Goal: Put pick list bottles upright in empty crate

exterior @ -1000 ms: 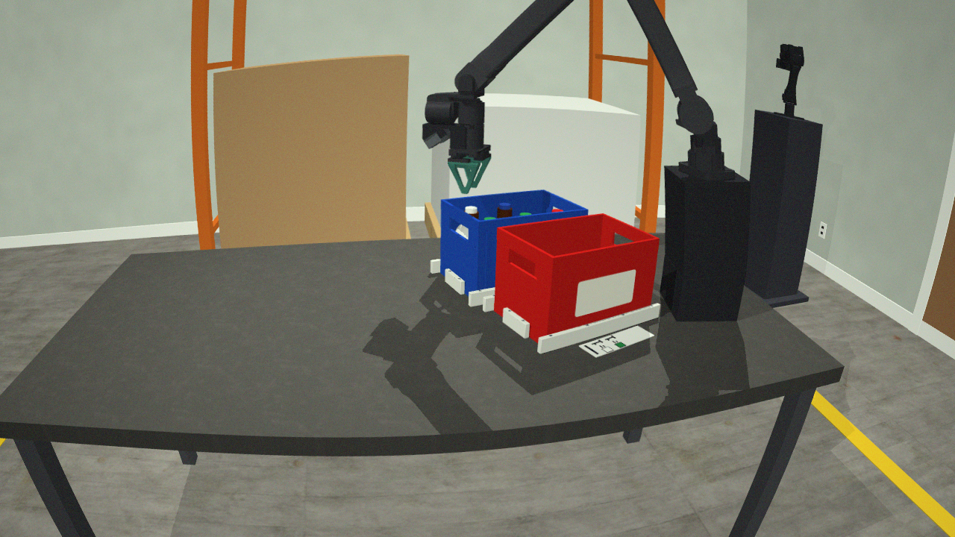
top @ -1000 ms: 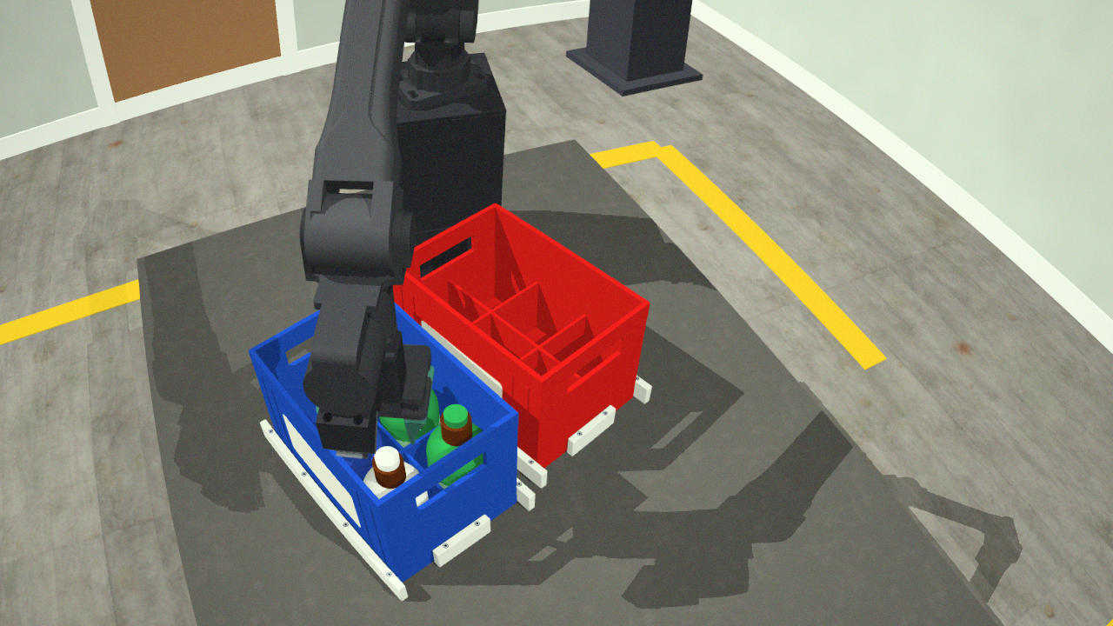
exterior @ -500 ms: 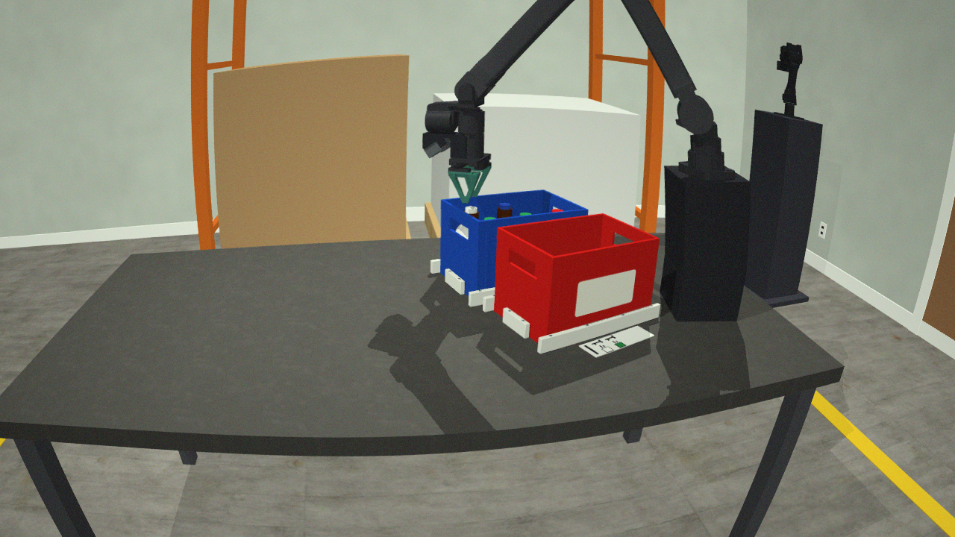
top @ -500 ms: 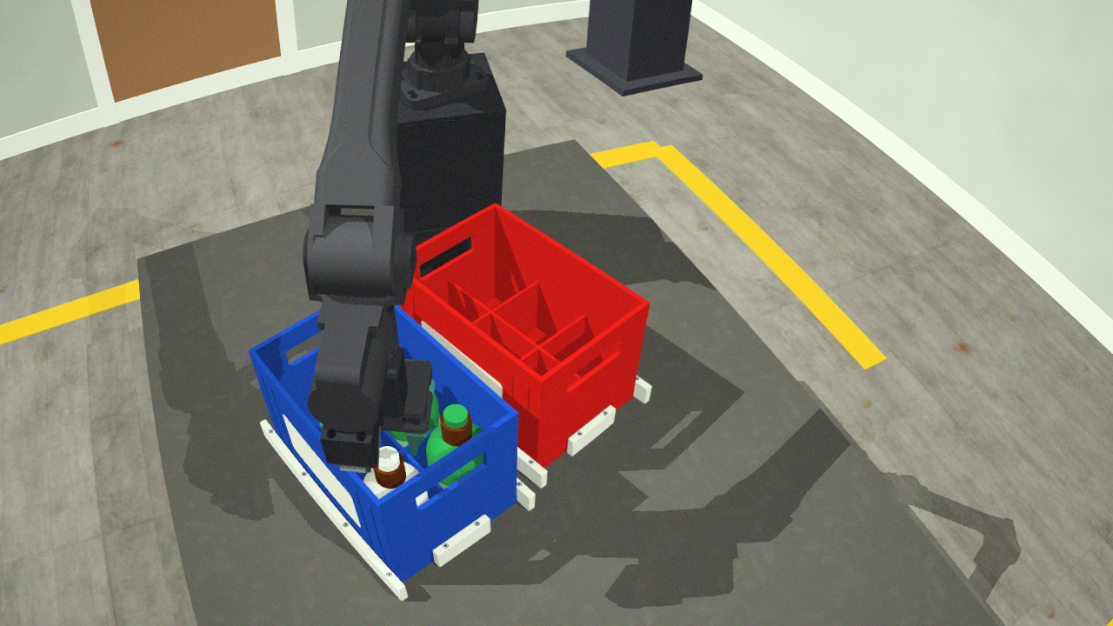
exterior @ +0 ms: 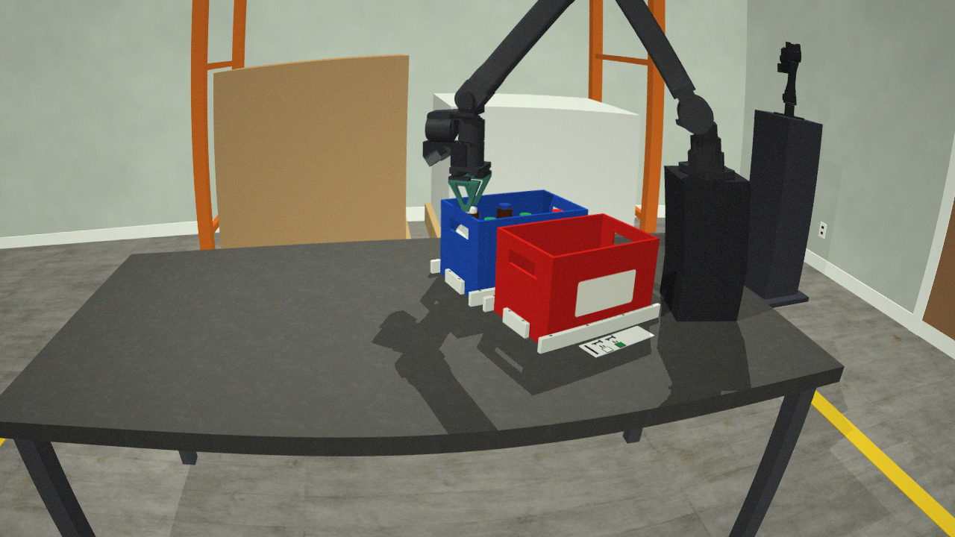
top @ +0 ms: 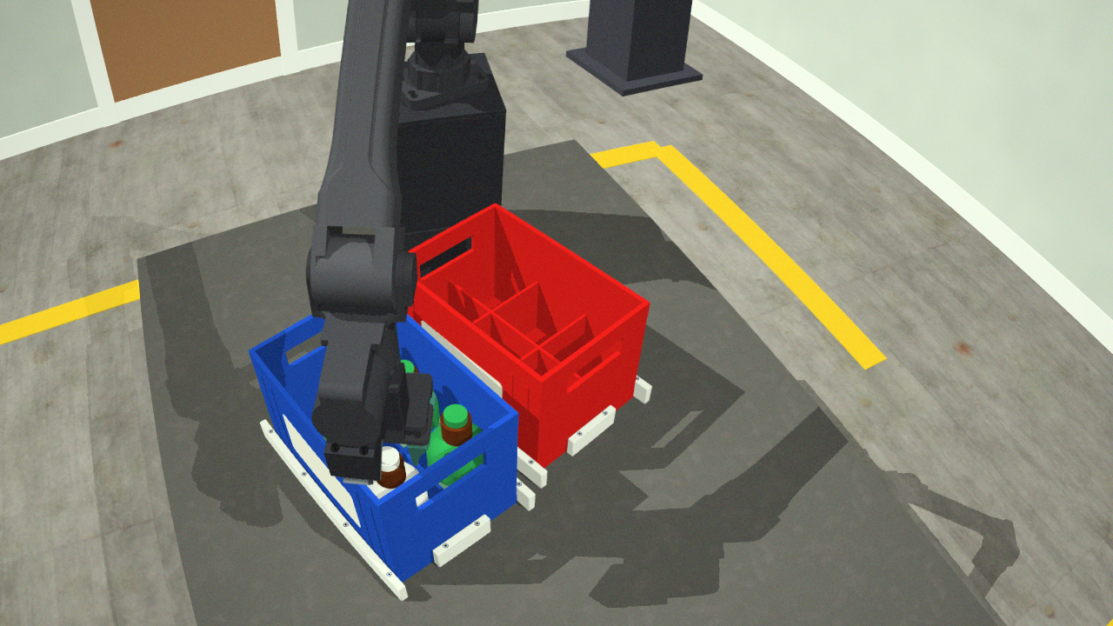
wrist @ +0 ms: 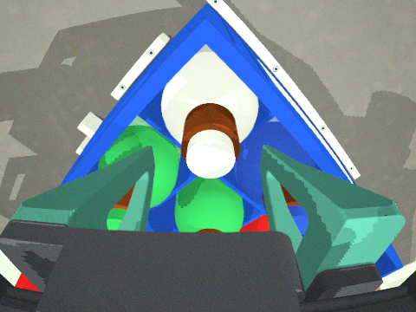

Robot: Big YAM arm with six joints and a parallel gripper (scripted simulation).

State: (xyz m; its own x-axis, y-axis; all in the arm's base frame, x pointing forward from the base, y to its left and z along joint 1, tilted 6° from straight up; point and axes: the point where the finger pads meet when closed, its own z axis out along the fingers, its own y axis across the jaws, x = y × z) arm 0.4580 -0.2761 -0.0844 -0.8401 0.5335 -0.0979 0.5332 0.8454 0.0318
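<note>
Now: the white-label bottle 8 cm below my hand. Round my hand: blue crate: 10 cm behind, 2 cm to the left, 9 cm below; then blue bottle: 9 cm behind, 2 cm to the right, 8 cm below; then green bottle: 11 cm behind, 7 cm to the left, 8 cm below.
</note>
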